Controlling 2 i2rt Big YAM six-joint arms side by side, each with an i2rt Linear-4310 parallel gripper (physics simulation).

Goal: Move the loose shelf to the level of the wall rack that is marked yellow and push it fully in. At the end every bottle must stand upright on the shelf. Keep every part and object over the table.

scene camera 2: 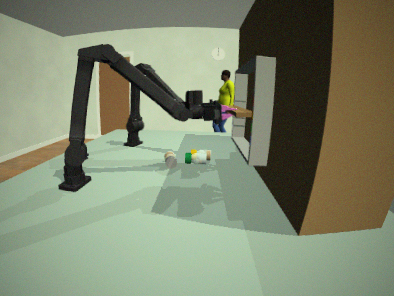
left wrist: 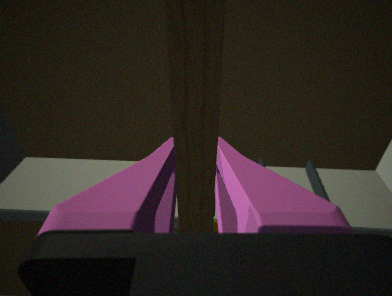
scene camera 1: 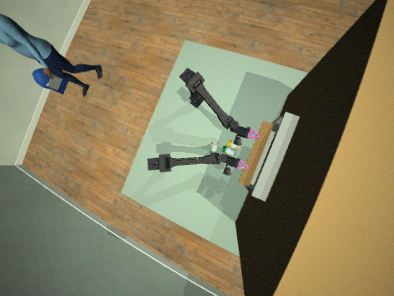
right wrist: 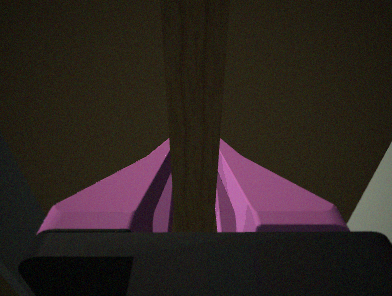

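Observation:
The loose shelf (scene camera 1: 256, 154) (scene camera 2: 242, 113) (left wrist: 196, 75) (right wrist: 195, 75), a brown wooden board, is held level high above the table, in front of the white wall rack (scene camera 1: 276, 157) (scene camera 2: 262, 110). My left gripper (scene camera 1: 258, 135) (left wrist: 195, 147) is shut on its upper part in scene camera 1. My right gripper (scene camera 1: 247, 165) (right wrist: 194, 148) is shut on its lower part. Bottles lie tipped on the table: a pale brown-topped one (scene camera 1: 214, 147) (scene camera 2: 170, 159), a white one (scene camera 2: 201, 157) with a green cap (scene camera 2: 188, 158), and a partly hidden yellow-capped one (scene camera 2: 194, 151). A small yellow patch (left wrist: 215, 225) shows beside the board; its level is unclear.
The rack hangs on a dark wall (scene camera 1: 320, 125) (scene camera 2: 295, 100) at the table's far side. The bottles lie on the pale green table (scene camera 1: 200, 207) (scene camera 2: 150, 250), below and in front of the grippers. Grey bars (left wrist: 317, 180) show in the left wrist view.

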